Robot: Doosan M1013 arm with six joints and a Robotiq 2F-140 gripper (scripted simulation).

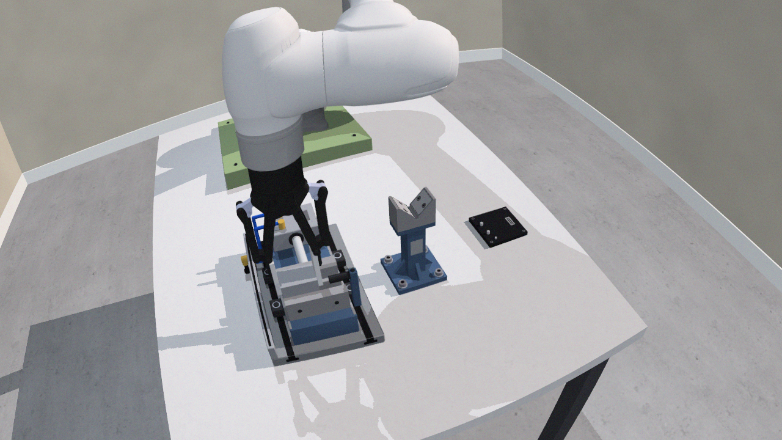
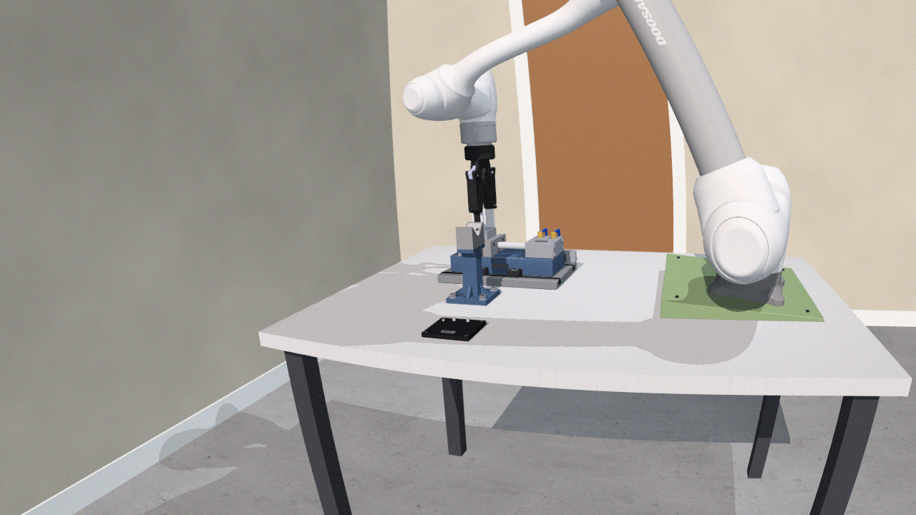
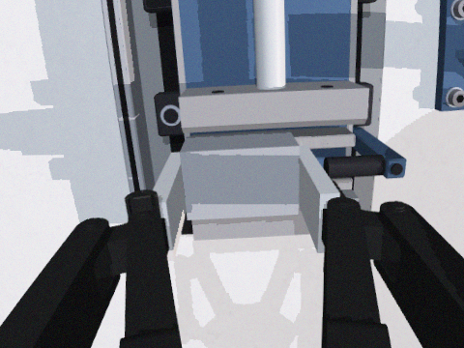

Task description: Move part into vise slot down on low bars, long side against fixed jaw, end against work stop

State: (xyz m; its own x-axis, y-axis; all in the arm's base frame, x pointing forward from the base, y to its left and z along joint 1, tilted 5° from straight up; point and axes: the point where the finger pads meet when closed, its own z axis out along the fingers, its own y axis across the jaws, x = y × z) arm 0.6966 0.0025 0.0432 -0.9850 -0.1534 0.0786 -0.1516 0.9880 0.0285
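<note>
Now: hand 30 mm above the part. Round my hand: work stop: 10 mm behind, 70 mm to the left, 30 mm below; then fixed jaw: 30 mm ahead, 20 mm to the left, 50 mm below; then moving jaw: 40 mm behind, 10 mm to the left, 50 mm below.
</note>
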